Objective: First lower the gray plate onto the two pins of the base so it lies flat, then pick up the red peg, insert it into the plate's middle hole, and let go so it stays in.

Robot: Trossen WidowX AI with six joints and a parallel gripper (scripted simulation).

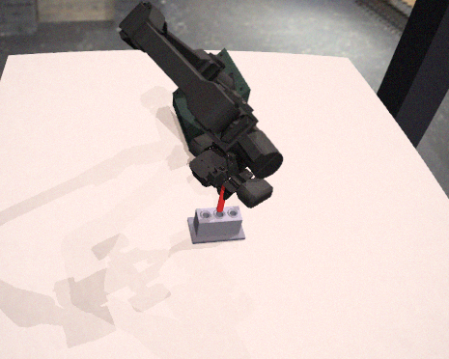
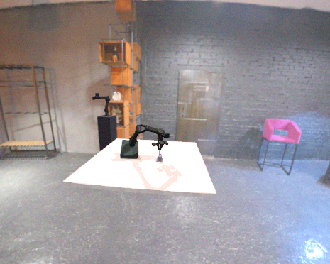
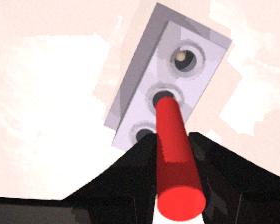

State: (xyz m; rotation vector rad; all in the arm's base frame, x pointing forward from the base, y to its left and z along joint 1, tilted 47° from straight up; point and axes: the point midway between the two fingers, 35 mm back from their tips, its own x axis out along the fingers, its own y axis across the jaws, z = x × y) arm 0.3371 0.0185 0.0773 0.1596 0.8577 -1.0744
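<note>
Right now my gripper tip is 70 mm above the gray plate. The rest, counted from my gripper tip: base 110 mm below; red peg right at my gripper tip.
</note>
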